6 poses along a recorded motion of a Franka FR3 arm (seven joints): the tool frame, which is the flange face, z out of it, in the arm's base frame.
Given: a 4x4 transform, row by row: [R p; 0 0 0 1], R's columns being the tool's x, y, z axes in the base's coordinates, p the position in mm. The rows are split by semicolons.
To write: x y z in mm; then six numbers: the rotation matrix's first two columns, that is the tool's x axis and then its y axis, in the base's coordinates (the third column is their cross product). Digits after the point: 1 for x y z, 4 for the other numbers.
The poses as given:
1: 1.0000 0.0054 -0.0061 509.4; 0.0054 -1.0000 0.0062 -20.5; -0.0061 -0.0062 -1.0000 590.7; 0 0 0 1
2: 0.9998 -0.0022 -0.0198 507.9; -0.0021 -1.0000 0.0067 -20.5; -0.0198 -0.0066 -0.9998 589.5; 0 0 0 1
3: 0.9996 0.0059 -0.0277 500.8; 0.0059 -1.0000 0.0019 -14.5; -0.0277 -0.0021 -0.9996 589.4; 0 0 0 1
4: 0.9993 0.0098 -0.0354 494.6; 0.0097 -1.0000 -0.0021 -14.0; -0.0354 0.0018 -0.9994 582.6; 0 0 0 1
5: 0.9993 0.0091 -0.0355 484.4; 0.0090 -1.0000 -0.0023 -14.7; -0.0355 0.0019 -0.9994 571.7; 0 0 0 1
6: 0.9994 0.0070 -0.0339 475.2; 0.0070 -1.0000 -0.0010 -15.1; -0.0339 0.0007 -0.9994 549.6; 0 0 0 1
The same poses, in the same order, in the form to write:
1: 509.4 -20.5 590.7 1.0000 0.0054 -0.0061 0.0054 -1.0000 -0.0062
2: 507.9 -20.5 589.5 0.9998 -0.0021 -0.0198 -0.0022 -1.0000 -0.0066
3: 500.8 -14.5 589.4 0.9996 0.0059 -0.0277 0.0059 -1.0000 -0.0021
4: 494.6 -14.0 582.6 0.9993 0.0097 -0.0354 0.0098 -1.0000 0.0018
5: 484.4 -14.7 571.7 0.9993 0.0090 -0.0355 0.0091 -1.0000 0.0019
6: 475.2 -15.1 549.6 0.9994 0.0070 -0.0339 0.0070 -1.0000 0.0007
